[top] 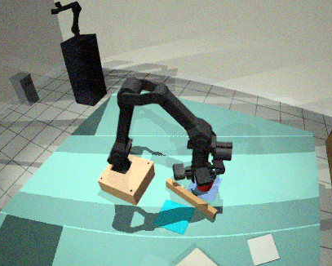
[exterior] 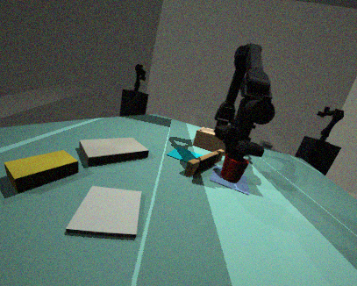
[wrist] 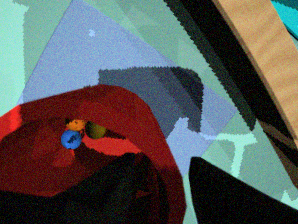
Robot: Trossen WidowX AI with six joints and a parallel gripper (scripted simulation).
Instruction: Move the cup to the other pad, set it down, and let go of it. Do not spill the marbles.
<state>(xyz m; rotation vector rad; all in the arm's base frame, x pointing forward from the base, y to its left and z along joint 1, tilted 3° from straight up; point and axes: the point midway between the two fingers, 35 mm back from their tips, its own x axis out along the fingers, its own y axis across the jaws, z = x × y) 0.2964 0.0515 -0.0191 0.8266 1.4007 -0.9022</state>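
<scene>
Now: gripper tip 5 cm above the lilac pad, 3 cm short of it and 2 cm to the right of it. Also, from my gripper tip: red cup: 3 cm ahead, 1 cm to the left; then cyan pad: 16 cm to the right, 5 cm below, 4 cm behind; then wooden bar: 7 cm to the right, 3 cm below, 1 cm behind.
</scene>
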